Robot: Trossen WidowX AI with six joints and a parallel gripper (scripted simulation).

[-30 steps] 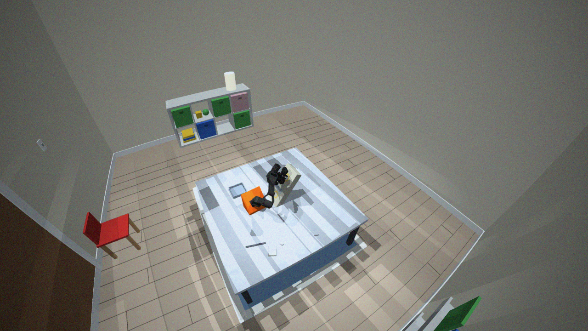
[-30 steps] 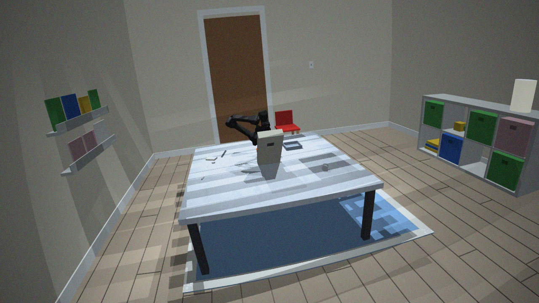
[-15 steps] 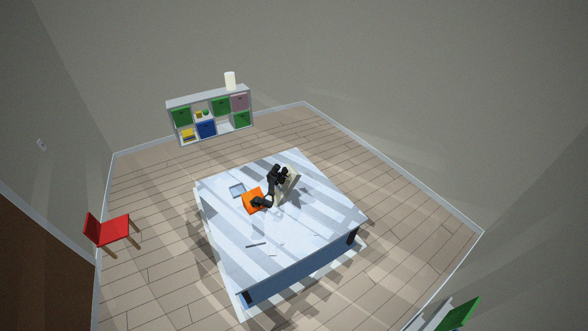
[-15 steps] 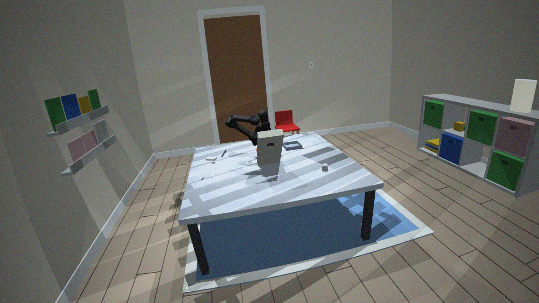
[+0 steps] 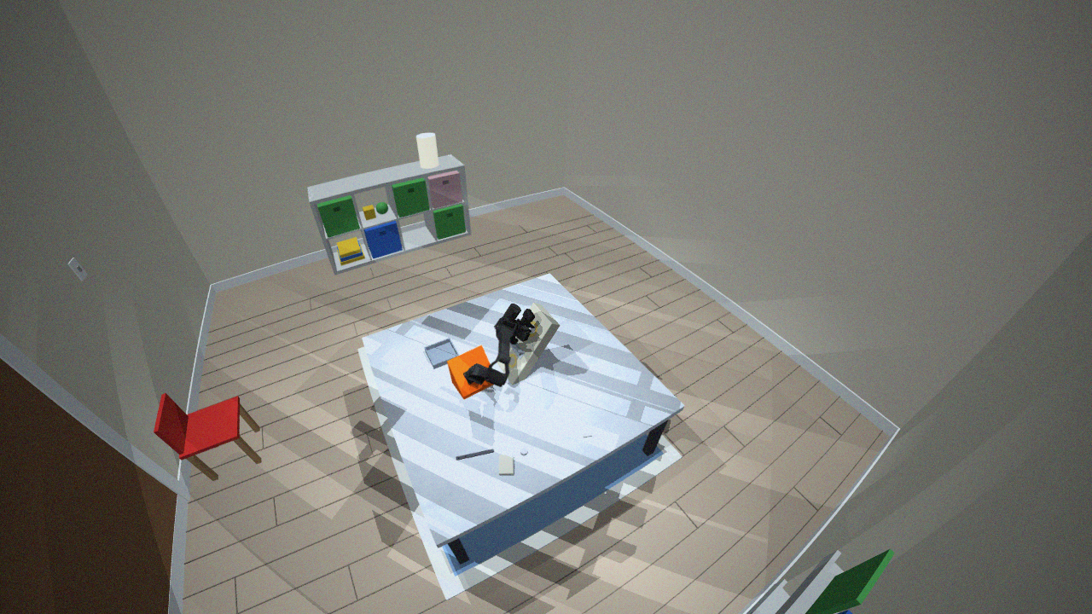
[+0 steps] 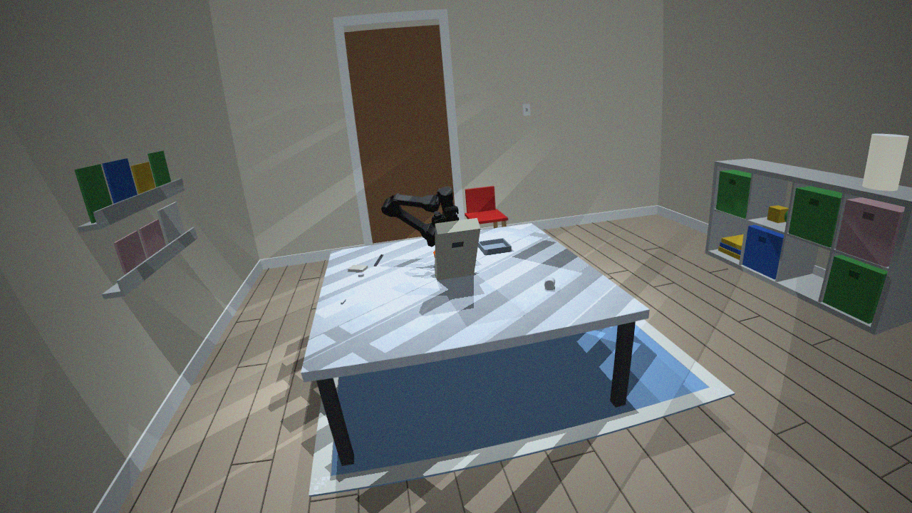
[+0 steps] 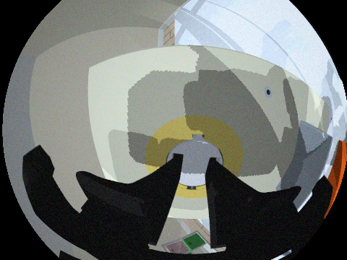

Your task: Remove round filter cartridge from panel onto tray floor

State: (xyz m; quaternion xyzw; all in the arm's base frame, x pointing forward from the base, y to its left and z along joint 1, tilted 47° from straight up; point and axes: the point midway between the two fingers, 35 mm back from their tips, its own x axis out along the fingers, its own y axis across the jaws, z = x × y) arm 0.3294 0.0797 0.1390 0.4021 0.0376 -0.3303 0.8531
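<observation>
My gripper tip is now 10 mm short of the round filter cartridge and 10 mm above it. Also, from my gripper tip: grey tray: 370 mm behind, 340 mm to the left, 230 mm below; then small pale block: 470 mm behind, 410 mm to the right, 230 mm below; then service panel: 40 mm behind, 10 mm to the left, 80 mm below.
</observation>
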